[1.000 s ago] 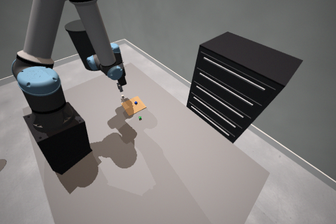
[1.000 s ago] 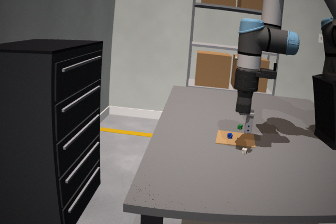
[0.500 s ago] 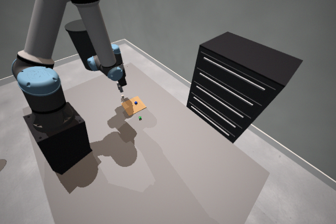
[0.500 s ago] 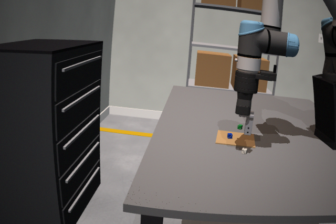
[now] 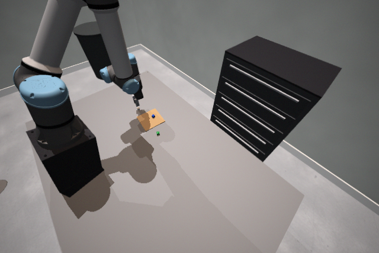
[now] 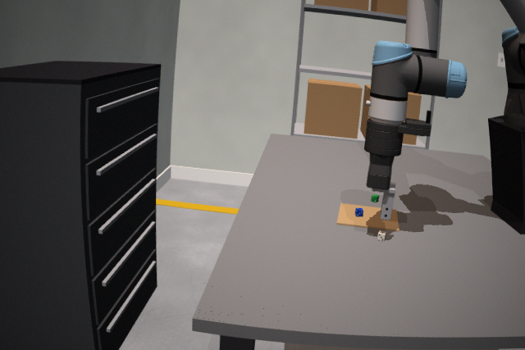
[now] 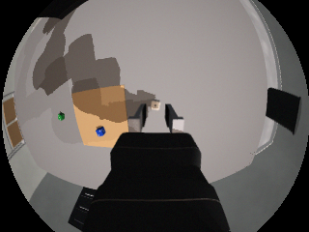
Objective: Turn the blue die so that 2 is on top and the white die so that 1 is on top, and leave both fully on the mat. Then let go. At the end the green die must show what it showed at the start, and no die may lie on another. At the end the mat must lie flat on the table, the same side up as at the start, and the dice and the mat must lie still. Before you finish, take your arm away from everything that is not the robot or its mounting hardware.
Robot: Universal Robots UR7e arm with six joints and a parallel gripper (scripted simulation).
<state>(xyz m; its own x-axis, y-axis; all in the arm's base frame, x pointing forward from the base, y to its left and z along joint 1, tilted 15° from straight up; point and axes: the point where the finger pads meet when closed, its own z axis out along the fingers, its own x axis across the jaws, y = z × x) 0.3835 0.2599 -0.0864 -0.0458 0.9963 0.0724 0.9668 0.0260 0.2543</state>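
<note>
My hand is 6 cm above the white die. The rest, counted from my hand: orange mat (4 cm ahead, 13 cm to the right, 7 cm below); then green die (4 cm ahead, 26 cm to the right, 6 cm below); then blue die (6 cm ahead, 12 cm to the right, 6 cm below).
</note>
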